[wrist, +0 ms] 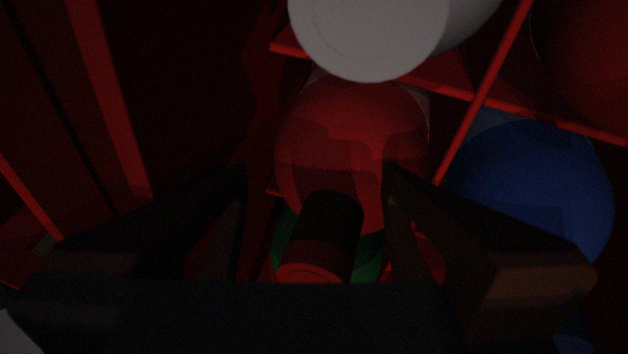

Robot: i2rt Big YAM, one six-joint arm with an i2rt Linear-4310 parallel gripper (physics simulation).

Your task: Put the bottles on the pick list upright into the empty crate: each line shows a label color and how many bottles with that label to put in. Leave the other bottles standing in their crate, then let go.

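Places are measured from the arm's base along level axes (x ahead, y left, z up), in millimetres.
Pixels of known places: gripper, fingertip midpoint: [314, 175].
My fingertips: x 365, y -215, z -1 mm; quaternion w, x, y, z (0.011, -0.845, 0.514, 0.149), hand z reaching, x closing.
Behind a point stands the place of what it marks.
My gripper [314, 175] @[z -1, x 365, y -215 mm] is open. Its two dark fingers stand apart on either side of the neck of a red bottle [350, 130] @[z -16, x 381, y -218 mm] in the wrist view, without gripping it. The bottle's neck is dark and its red cap shows low between the fingers. A blue bottle [535, 185] @[z -17, x 404, y -289 mm] stands to the right, past a divider, partly behind the right finger. A large pale round bottle top [370, 37] @[z 34, x 435, y -201 mm] is at the upper middle. Another red bottle [590, 65] @[z -13, x 446, y -261 mm] is at the upper right. Part of a green bottle [370, 262] @[z -22, x 305, y -276 mm] shows behind the red neck. Labels and the pick list do not show.
Thin red crate dividers [485, 92] @[z -35, x 415, y -255 mm] cross between the bottles at the right. Long red crate rims [107, 100] @[z 46, x 402, y -163 mm] run down the left side, with a dark gap between them. A pale surface [15, 335] shows at the lower left corner. The view is very dark.
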